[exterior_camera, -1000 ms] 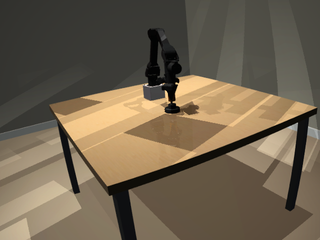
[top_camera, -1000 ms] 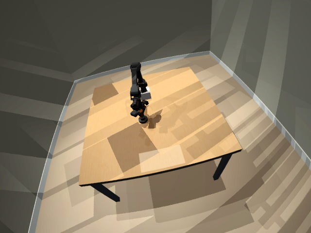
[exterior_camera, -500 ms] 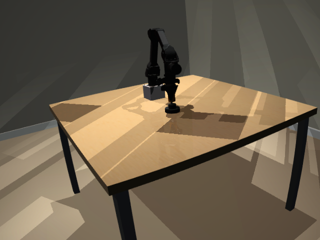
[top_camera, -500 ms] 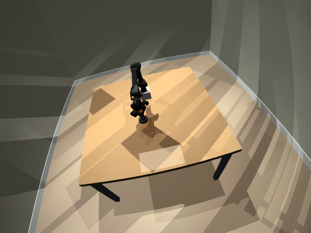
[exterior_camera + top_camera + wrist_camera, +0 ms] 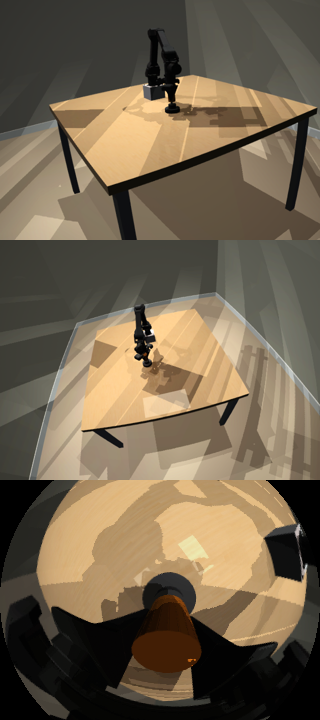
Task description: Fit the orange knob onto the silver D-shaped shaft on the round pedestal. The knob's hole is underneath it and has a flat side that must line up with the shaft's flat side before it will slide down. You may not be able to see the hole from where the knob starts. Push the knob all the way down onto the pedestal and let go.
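My gripper tip is now 4 cm above the round pedestal. The rest, counted from my gripper tip: orange knob: 3 cm above.
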